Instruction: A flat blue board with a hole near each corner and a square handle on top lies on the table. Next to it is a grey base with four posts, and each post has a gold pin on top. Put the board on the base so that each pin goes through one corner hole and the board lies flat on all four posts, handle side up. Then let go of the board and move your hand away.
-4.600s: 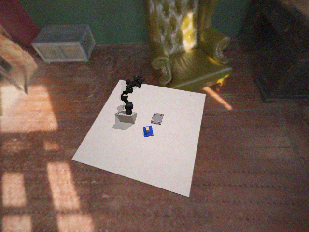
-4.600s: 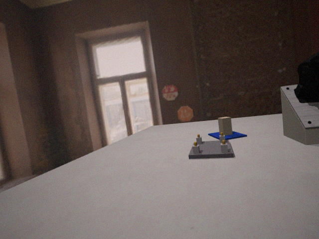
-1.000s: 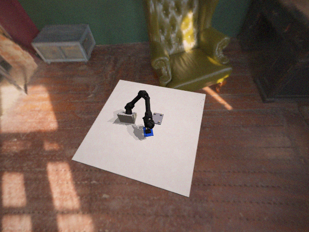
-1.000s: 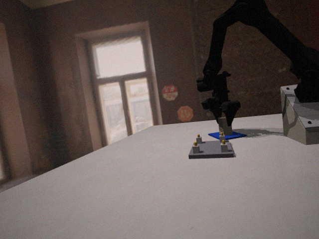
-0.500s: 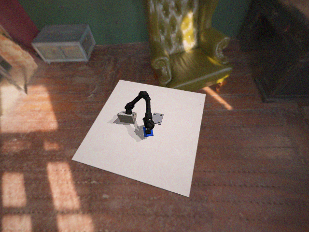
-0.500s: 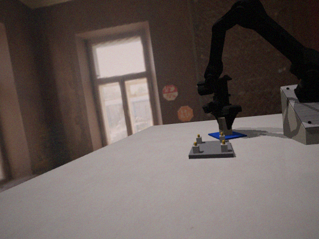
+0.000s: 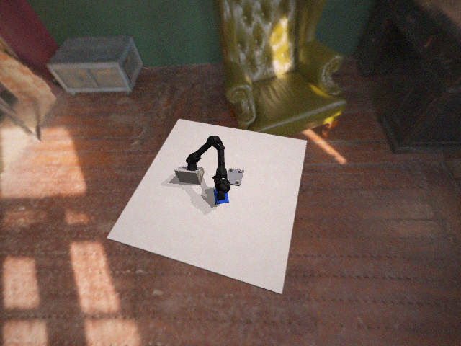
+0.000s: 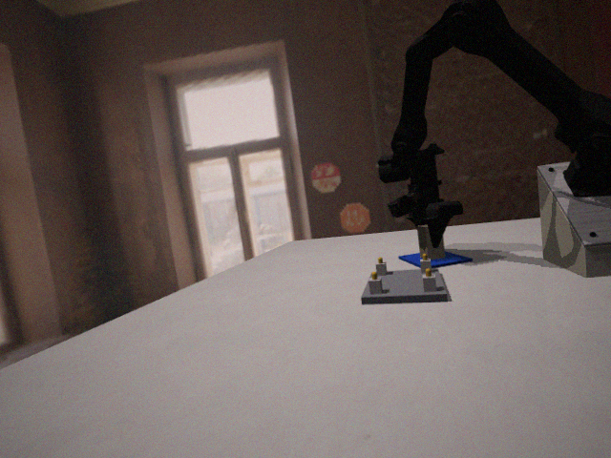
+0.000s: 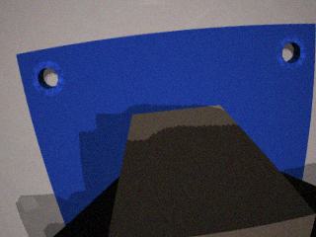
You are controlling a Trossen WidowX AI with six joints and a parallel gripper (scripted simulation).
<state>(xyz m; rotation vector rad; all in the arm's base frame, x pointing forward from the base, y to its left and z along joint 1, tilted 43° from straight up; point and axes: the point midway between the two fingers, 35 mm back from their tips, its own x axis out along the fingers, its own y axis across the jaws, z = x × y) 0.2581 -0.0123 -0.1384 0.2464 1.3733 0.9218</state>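
The grey base lies 6 cm ahead of my gripper tip, 20 cm to the left of it and 3 cm below it. The rest, counted from my gripper tip: flat blue board (1 cm below).
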